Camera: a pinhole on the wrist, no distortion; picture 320 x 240 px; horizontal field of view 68.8 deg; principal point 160.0 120.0 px. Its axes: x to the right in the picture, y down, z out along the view. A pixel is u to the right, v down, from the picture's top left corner.
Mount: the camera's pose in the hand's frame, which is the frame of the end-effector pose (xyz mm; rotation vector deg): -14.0 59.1 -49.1 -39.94 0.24 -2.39
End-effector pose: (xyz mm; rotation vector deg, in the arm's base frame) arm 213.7 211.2 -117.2 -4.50 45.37 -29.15
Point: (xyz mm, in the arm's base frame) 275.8 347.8 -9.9
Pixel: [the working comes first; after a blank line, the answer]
In the camera's frame: -84.6 -55.6 152.7

30.5 34.9
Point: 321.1 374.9 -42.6
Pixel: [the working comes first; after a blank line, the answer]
In the camera's frame: -50.9 -19.0 189.8

97.3 96.6
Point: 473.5 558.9 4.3
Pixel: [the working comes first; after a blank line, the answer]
In the camera's frame: -85.0 66.7 415.1

112.2 157.5
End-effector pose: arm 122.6 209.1 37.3 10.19 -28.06 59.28
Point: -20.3 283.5 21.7
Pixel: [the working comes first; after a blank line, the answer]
In the camera's frame: 1.8 45.5 105.5

164.0 220.8
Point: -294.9 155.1 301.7
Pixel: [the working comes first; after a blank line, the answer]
In the camera's frame: -82.7 -87.5 486.9

120.3 78.0
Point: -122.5 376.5 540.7
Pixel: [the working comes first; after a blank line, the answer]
In the camera's frame: 276.3 -166.0 515.9

285.2 44.8
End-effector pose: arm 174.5 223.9 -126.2 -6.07 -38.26 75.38
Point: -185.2 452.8 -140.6
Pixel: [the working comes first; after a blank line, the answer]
In the camera's frame: 171.9 152.7 324.8

283.7 229.8
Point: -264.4 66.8 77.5
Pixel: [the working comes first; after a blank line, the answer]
In the camera's frame: -94.6 -172.1 487.0

114.6 37.4
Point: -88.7 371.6 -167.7
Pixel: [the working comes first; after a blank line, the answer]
In the camera's frame: 99.6 108.7 227.5

262.3 231.6
